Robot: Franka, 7 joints.
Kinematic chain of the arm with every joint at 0, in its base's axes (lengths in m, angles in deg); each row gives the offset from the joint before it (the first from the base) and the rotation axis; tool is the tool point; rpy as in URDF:
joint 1: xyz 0 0 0.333 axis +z
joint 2: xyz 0 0 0 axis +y
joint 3: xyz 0 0 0.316 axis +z
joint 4: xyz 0.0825 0 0 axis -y
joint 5: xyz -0.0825 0 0.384 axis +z
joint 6: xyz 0 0 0 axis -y
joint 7: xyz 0.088 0 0 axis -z
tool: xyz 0 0 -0.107 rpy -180 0 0
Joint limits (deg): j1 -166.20..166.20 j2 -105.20..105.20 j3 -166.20..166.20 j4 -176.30..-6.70 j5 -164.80..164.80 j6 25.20..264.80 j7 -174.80..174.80
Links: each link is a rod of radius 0.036 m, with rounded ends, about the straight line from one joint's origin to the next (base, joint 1, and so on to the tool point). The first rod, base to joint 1, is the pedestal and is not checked.
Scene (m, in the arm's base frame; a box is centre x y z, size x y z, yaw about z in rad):
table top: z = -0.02
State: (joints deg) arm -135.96 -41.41 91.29 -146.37 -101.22 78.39 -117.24
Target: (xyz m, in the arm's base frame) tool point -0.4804 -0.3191 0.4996
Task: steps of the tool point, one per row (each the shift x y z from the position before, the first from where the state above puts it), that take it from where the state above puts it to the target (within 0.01 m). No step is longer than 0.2 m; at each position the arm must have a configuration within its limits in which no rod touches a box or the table.
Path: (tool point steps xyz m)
1: -0.0909 -0.0661 0.0639
2: -0.1342 -0.0429 0.0469
3: -0.1638 -0.0022 0.0216
4: -0.1715 0.0495 -0.0069
5: -0.1544 0.1032 -0.0331

